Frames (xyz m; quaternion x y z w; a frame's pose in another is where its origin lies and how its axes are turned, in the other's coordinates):
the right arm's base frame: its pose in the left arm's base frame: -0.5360 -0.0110 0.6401 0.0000 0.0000 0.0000 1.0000
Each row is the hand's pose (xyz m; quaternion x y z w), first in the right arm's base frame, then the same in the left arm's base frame.
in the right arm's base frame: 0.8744 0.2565 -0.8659 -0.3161 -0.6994 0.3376 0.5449
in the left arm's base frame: 0.3384 0.2455 -0.2258 -0.3161 -0.6994 0.3376 0.5449
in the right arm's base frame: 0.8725 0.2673 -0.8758 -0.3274 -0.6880 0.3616 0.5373
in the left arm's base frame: 0.3365 0.2563 -0.2357 -0.3274 -0.6880 0.3616 0.5373
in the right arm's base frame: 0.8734 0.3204 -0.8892 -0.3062 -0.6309 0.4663 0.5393
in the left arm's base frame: 0.3374 0.3094 -0.2491 -0.3062 -0.6309 0.4663 0.5393
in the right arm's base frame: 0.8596 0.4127 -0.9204 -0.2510 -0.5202 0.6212 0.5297
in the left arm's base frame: 0.3236 0.4017 -0.2803 -0.2510 -0.5202 0.6212 0.5297
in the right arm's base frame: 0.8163 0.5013 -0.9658 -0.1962 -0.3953 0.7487 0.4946
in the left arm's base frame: 0.2803 0.4903 -0.3257 -0.1962 -0.3953 0.7487 0.4946
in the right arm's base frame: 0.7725 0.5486 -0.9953 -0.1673 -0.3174 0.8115 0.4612
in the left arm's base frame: 0.2365 0.5376 -0.3552 -0.1673 -0.3174 0.8115 0.4612
